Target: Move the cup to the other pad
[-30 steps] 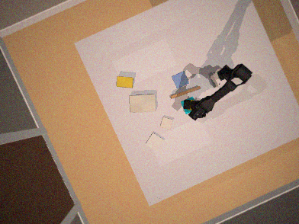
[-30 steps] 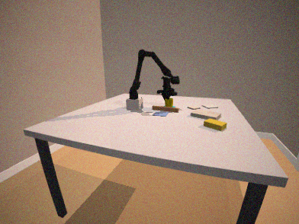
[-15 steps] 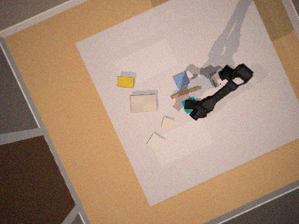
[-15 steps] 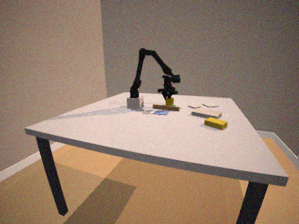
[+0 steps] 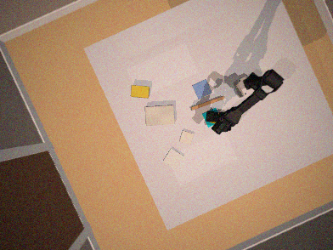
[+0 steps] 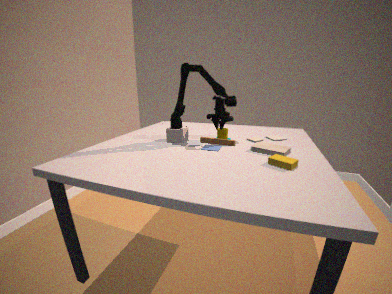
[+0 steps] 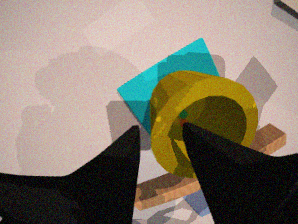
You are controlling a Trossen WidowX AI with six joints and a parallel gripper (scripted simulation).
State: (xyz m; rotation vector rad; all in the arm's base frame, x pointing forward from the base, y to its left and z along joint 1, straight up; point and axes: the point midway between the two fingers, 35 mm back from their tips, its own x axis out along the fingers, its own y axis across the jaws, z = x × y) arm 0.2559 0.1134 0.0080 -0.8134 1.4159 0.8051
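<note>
Now: the olive-yellow cup 2 cm ahead of my gripper tip, 1 cm to the right of it and 2 cm below it. Also, from my gripper tip: thin brown wooden bar: 1 cm ahead, 11 cm to the right, 5 cm below; cyan pad: 2 cm ahead, 2 cm to the right, 6 cm below; blue pad: 21 cm to the right, 6 cm below.
</note>
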